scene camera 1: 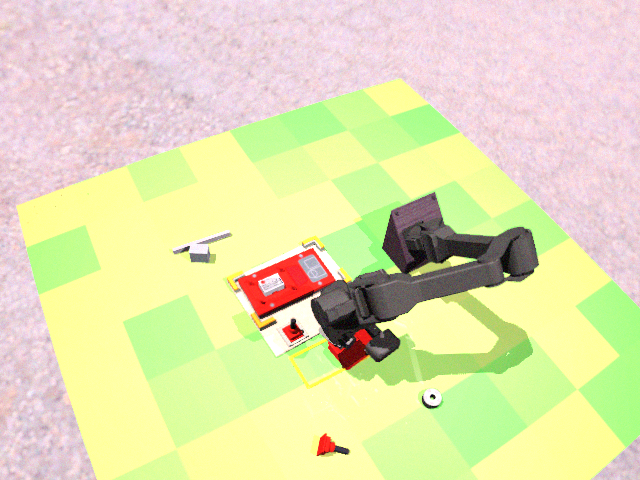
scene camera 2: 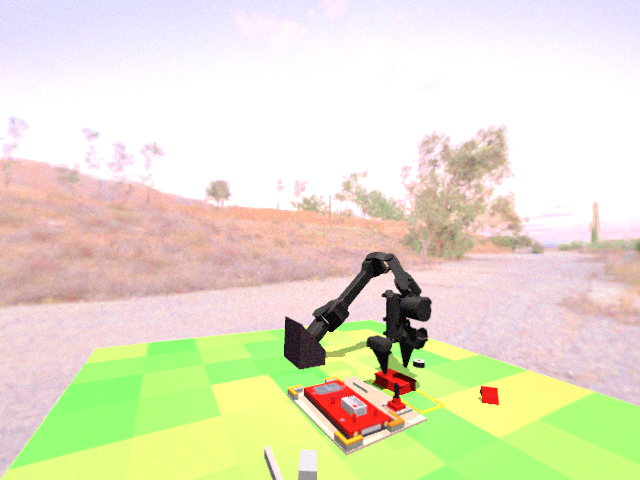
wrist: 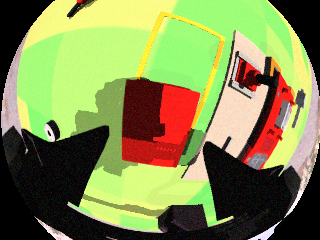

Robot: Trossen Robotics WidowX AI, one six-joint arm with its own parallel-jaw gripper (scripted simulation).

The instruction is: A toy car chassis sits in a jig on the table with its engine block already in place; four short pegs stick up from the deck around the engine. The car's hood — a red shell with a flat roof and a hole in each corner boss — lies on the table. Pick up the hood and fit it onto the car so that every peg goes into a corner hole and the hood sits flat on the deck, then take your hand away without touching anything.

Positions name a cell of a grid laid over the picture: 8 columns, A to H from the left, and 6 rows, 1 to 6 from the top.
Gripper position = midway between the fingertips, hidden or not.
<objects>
gripper: scene camera 1 E5; scene camera 2 E5; wrist D4
</objects>
